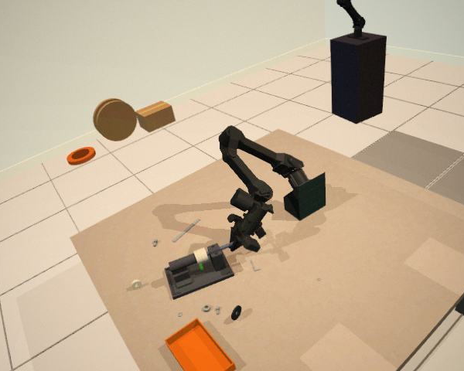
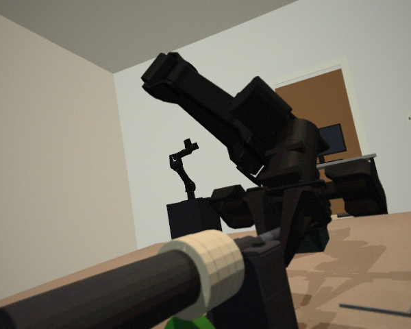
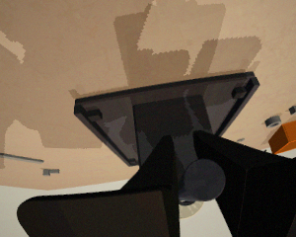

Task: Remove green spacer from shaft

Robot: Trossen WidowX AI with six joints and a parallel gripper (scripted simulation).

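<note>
Now: the grey shaft 50 mm ahead of my gripper tip, 10 mm to the right of it and 30 mm above it. From my gripper tip the other things lie so: allen key: 50 mm behind, 80 mm to the left, 50 mm below; then green spacer: 120 mm ahead, 20 mm to the right, 20 mm below; then black ring: 110 mm ahead, 230 mm to the left, 30 mm below.
</note>
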